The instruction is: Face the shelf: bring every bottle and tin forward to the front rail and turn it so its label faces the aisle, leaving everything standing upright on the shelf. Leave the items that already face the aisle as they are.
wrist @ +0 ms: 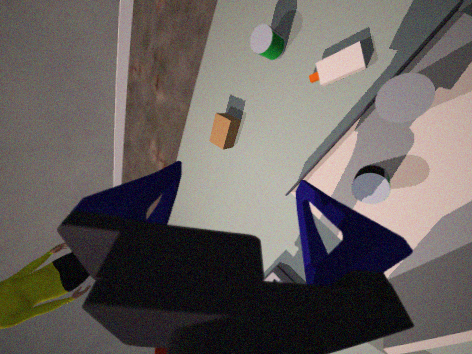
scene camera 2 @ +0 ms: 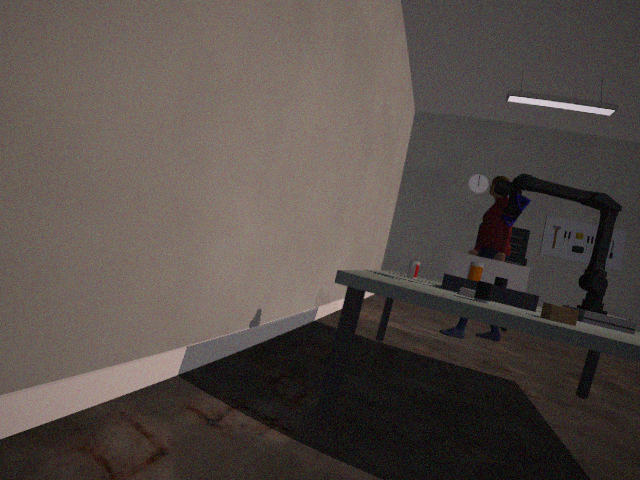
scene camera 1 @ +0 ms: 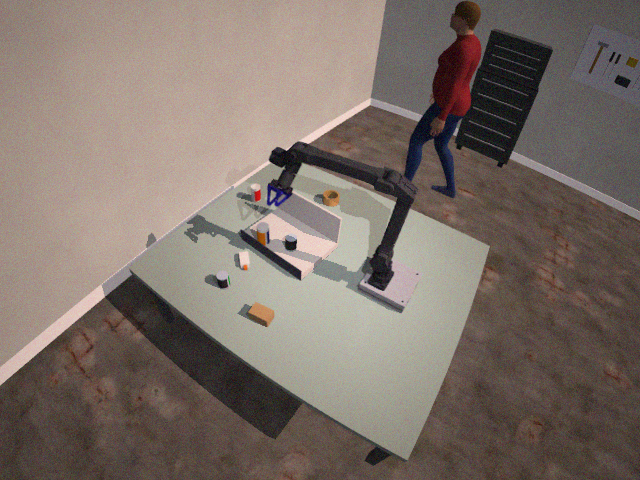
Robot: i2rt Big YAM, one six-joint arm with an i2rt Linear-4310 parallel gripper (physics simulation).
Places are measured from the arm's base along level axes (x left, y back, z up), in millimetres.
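Pixels of known places: gripper, fingertip midpoint: (wrist: 241,177) (scene camera 2: 514,218) (scene camera 1: 272,205); arm's base at its link origin: (scene camera 2: 591,311) (scene camera 1: 380,278).
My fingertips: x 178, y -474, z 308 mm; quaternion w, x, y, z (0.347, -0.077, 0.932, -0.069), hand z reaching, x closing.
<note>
Ahead of a thing's pixels: the offset from my fingertips to its top centre. "spot": to the spot under its first point.
The shelf {spot: dx -233, dy -129, dz -324 mm} (scene camera 1: 281,221) (wrist: 442,145) has a dark front rail {dx -17, dy -40, dz -295 mm} (scene camera 1: 271,256) (scene camera 2: 516,299). An orange-and-grey bottle {dx -56, dy -107, dz -215 mm} (scene camera 1: 262,235) (scene camera 2: 475,271) (wrist: 405,97) stands upright close behind the rail, its orange side towards scene camera 2. A dark tin {dx -109, dy +22, dz -254 mm} (scene camera 1: 291,242) (scene camera 2: 500,282) (wrist: 371,187) with a grey top stands upright, set back from the rail. In the wrist view a thin green edge shows on its side away from the rail. My gripper (scene camera 1: 272,203) (scene camera 2: 517,211) (wrist: 241,177) is open and empty, high above the shelf's far left part.
On the table are a red-and-white can {dx -331, dy -389, dz -265 mm} (scene camera 1: 255,192) (scene camera 2: 415,269), a dark-and-green tin {dx +236, dy -109, dz -292 mm} (scene camera 1: 222,279) (wrist: 267,41), a white container {dx +78, dy -118, dz -333 mm} (scene camera 1: 244,259) (wrist: 342,63) with an orange tip, a brown block {dx +270, dy +139, dz -312 mm} (scene camera 1: 261,314) (scene camera 2: 559,313) (wrist: 225,131) and a tan ring-shaped object {dx -580, dy -30, dz -312 mm} (scene camera 1: 330,203). A person stands beyond.
</note>
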